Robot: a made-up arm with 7 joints.
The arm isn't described. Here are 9 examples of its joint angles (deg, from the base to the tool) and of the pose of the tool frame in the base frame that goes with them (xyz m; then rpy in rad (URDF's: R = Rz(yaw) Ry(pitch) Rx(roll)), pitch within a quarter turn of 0, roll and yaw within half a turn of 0).
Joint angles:
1: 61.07 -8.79 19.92 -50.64 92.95 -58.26 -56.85
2: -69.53 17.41 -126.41 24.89 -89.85 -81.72 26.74
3: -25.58 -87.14 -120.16 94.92 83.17 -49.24 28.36
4: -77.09 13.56 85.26 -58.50 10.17 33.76 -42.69
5: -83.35 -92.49 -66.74 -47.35 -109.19 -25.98 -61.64
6: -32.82 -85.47 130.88 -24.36 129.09 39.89 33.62
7: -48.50 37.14 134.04 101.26 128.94 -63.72 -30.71
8: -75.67 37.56 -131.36 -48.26 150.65 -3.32 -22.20
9: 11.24 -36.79 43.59 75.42 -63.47 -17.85 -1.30
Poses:
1: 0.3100 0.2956 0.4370 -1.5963 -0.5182 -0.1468
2: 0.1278 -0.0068 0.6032 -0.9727 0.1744 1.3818
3: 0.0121 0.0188 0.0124 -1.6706 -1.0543 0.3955
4: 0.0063 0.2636 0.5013 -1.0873 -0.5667 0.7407
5: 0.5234 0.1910 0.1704 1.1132 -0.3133 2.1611
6: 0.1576 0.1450 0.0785 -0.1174 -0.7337 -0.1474
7: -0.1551 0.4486 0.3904 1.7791 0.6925 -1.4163
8: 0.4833 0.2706 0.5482 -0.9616 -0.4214 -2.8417
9: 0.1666 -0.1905 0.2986 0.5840 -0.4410 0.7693
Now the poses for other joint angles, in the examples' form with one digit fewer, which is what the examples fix.
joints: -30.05 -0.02 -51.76 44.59 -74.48 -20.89 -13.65
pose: 0.171 0.379 0.266 -3.011 -0.066 -0.835
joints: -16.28 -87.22 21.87 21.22 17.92 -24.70 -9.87
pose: 0.042 -0.119 0.419 -0.018 -0.003 0.067
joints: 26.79 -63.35 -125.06 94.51 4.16 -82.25 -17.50
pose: 0.428 -0.281 0.430 -1.666 -0.030 -2.744
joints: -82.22 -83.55 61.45 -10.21 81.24 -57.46 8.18
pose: 0.451 0.131 0.450 0.762 0.715 1.760
